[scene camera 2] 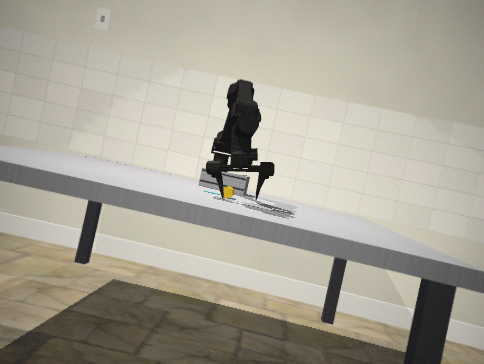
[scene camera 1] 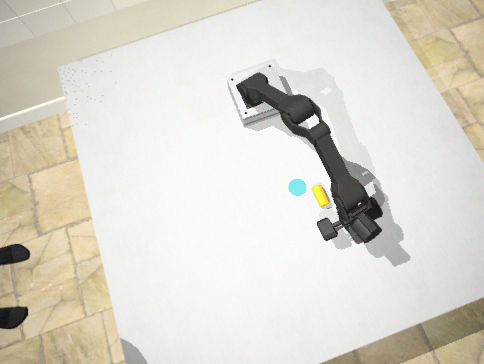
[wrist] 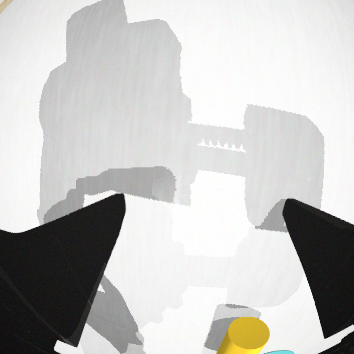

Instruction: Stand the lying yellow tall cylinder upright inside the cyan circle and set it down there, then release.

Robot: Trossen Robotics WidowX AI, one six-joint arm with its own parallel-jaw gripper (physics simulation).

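Where they show: gripper, fingertip midpoint: point(scene camera 2: 239, 199) point(wrist: 208, 204); arm's base at its link origin: point(scene camera 1: 252, 98).
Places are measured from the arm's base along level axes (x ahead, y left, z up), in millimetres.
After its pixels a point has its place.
Observation:
The yellow cylinder point(scene camera 1: 320, 195) {x 397, y 77, z -38 mm} point(scene camera 2: 228, 192) {x 428, y 85, z -53 mm} point(wrist: 245, 334) {x 428, y 83, z -51 mm} lies on its side on the table, beside the flat cyan circle point(scene camera 1: 297, 187) {x 337, y 27, z -69 mm} point(scene camera 2: 210, 192) {x 346, y 24, z -69 mm} point(wrist: 280, 352) {x 361, y 23, z -69 mm} and outside it. In the wrist view one round end of the cylinder shows at the bottom edge; the rest is cut off. My gripper point(scene camera 1: 350, 219) {x 523, y 124, z -59 mm} point(scene camera 2: 240, 199) {x 523, y 124, z -59 mm} point(wrist: 208, 204) {x 523, y 124, z -59 mm} is open and empty, pointing down low over the table. It is off past the cylinder's end that faces away from the arm base. In scene camera 1 the fingertips are hidden under the gripper's body.
The arm's grey base point(scene camera 1: 241, 107) {x 19, y -47, z -1 mm} point(scene camera 2: 240, 185) {x 65, y 98, z -36 mm} stands on the white table point(scene camera 1: 175, 210) {x 256, y -382, z -70 mm} point(scene camera 2: 150, 182) {x 497, y -131, z -70 mm}, behind the cylinder and circle as scene camera 2 sees them. The forearm passes close beside the cylinder in scene camera 1. Shadows of the arm fall across the table.

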